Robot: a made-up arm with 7 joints.
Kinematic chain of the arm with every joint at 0, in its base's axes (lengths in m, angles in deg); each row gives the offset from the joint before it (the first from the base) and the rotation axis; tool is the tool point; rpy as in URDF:
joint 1: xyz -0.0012 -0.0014 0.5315 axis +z
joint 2: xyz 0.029 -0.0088 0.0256 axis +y
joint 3: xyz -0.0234 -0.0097 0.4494 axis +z
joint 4: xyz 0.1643 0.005 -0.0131 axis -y
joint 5: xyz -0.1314 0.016 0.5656 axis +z
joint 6: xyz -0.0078 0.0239 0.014 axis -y
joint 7: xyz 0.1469 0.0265 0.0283 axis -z
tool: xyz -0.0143 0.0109 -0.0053 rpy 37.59 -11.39 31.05
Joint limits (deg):
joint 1: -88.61..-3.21
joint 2: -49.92..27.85
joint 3: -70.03..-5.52
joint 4: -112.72..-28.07
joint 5: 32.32..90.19
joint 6: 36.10..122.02
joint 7: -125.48..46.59
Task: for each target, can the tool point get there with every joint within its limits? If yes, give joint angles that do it. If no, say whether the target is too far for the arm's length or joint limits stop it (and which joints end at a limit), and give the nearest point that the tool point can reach.
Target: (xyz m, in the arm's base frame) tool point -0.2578 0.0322 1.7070
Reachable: yes | joints -74.02 -32.93 -21.56 -49.95 64.76 98.66 -60.99
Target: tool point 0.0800 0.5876 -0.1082
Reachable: no: joint limits stop it (at a limit: joint 1, joint 2, joint 3, joint 4, joint 5, joint 6, joint 7) | nearest point 0.8465 -0.0467 0.3882 | short by 1.112 m
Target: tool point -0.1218 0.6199 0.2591
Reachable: no: joint limits stop it (at a limit: joint 1, joint 2, joint 3, joint 4, joint 5, joint 6) | nearest point -0.3676 0.8068 1.2901 | short by 1.076 m
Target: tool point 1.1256 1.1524 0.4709
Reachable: no: too far | nearest point 0.9654 -0.0188 0.5204 | short by 1.183 m
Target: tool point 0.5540 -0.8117 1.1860
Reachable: yes | joints -29.62 17.08 -32.60 -71.03 78.13 88.54 -7.84
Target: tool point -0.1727 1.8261 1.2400
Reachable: no: too far | nearest point -0.3323 0.8307 1.3137 | short by 1.011 m
